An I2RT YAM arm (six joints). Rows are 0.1 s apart.
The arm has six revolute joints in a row. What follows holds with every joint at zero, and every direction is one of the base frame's.
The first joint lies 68 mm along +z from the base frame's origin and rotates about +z.
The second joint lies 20 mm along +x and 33.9 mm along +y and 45.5 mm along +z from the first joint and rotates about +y.
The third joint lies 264 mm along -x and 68.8 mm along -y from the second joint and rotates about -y.
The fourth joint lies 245 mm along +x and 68.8 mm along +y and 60 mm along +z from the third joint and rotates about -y.
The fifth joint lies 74 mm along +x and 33.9 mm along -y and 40.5 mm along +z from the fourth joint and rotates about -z.
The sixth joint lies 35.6 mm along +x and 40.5 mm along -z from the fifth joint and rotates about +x.
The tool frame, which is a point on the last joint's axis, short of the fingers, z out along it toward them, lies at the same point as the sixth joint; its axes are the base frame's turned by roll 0, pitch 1.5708 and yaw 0 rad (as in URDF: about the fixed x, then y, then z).
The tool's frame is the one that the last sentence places.
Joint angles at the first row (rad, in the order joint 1, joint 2, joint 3, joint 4, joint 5, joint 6):
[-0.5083, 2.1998, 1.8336, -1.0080, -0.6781, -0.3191]
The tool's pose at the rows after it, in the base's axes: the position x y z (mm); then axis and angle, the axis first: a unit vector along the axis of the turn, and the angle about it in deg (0 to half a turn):
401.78 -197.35 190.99 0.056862 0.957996 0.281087 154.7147
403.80 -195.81 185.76 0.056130 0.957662 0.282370 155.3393
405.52 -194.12 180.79 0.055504 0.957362 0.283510 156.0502
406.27 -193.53 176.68 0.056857 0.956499 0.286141 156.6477
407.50 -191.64 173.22 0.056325 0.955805 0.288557 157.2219
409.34 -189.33 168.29 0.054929 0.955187 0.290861 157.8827
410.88 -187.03 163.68 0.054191 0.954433 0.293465 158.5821
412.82 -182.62 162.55 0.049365 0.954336 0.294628 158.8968
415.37 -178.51 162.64 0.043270 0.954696 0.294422 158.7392
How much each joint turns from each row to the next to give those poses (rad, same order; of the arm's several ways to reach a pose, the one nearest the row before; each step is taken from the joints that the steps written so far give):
[0.0008, 0.0118, 0.0000, 0.0076, -0.0171, 0.0000]
[0.0053, 0.0122, -0.0001, 0.0023, 0.0023, 0.0000]
[0.0053, 0.0115, 0.0001, -0.0001, 0.0030, -0.0004]
[0.0019, 0.0095, 0.0000, -0.0018, -0.0008, 0.0008]
[0.0050, 0.0080, 0.0000, -0.0020, -0.0003, 0.0004]
[0.0065, 0.0115, 0.0000, 0.0004, 0.0003, -0.0004]
[0.0061, 0.0106, -0.0001, -0.0011, 0.0000, 0.0004]
[0.0107, 0.0019, -0.0011, 0.0004, 0.0004, -0.0004]
[0.0106, 0.0001, 0.0000, 0.0068, 0.0000, 0.0004]

